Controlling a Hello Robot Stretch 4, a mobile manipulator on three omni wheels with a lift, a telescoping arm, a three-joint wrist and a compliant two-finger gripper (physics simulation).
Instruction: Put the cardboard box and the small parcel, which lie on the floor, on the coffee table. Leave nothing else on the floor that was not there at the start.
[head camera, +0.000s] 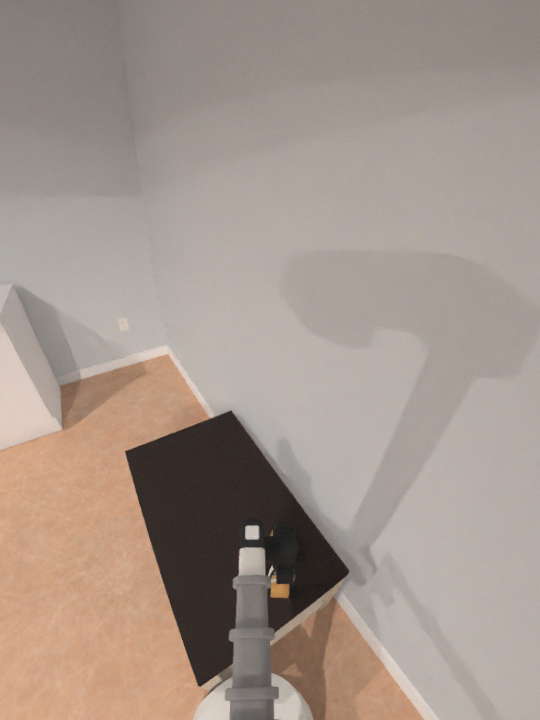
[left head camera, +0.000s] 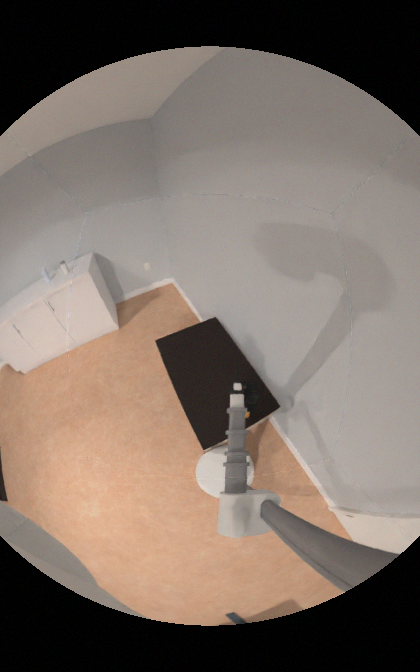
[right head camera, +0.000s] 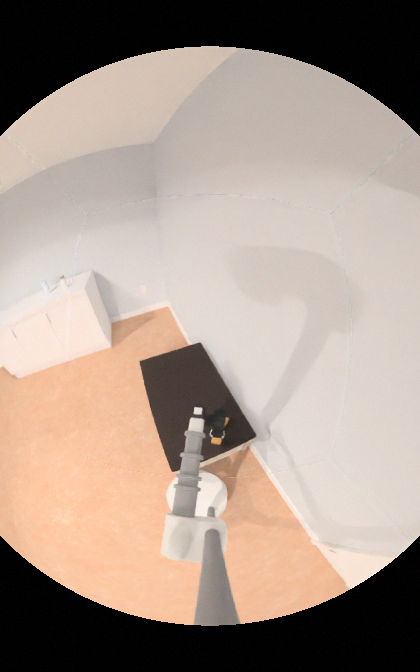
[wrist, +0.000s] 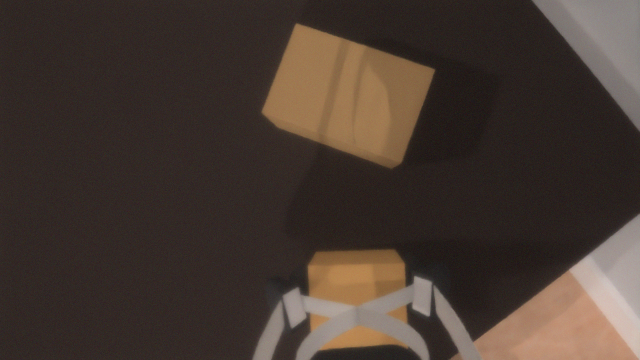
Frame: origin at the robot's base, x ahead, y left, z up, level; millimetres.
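Where they show: gripper, fingertip midpoint: (head camera: 279, 585) (wrist: 355, 279).
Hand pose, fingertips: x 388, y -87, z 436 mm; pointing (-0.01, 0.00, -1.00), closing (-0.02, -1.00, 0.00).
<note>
After its pixels a point has its place.
The dark coffee table (head camera: 193, 489) @[x 745, y 243, z 422 mm] (left head camera: 200, 360) (right head camera: 175, 380) (wrist: 152, 161) @[x 492, y 59, z 422 mm] stands against the wall. The cardboard box (wrist: 349, 94) @[x 507, y -98, z 472 mm] lies flat on it, near the wall side; the head views hide it behind my wrist. My gripper (wrist: 357, 298) @[x 388, y -87, z 436 mm] (head camera: 282, 579) @[x 388, y -87, z 436 mm] is shut on the small parcel (wrist: 354, 275) @[x 401, y -87, z 476 mm] (head camera: 279, 589) @[x 368, y -83, z 477 mm] (right head camera: 216, 440), an orange-brown block. It holds the parcel above the table top, close to the table's near corner and a short way from the cardboard box.
The grey wall runs along the table's far side, with a white baseboard (head camera: 379, 649) @[x 244, y -496, z 44 mm]. A white cabinet (head camera: 19, 386) @[x 1351, y 1394, z 443 mm] (left head camera: 60, 310) (right head camera: 55, 320) stands at the far left. My round base (head camera: 253, 701) is at the table's near edge on the wooden floor (head camera: 77, 547) @[x 669, y 880, z -28 mm].
</note>
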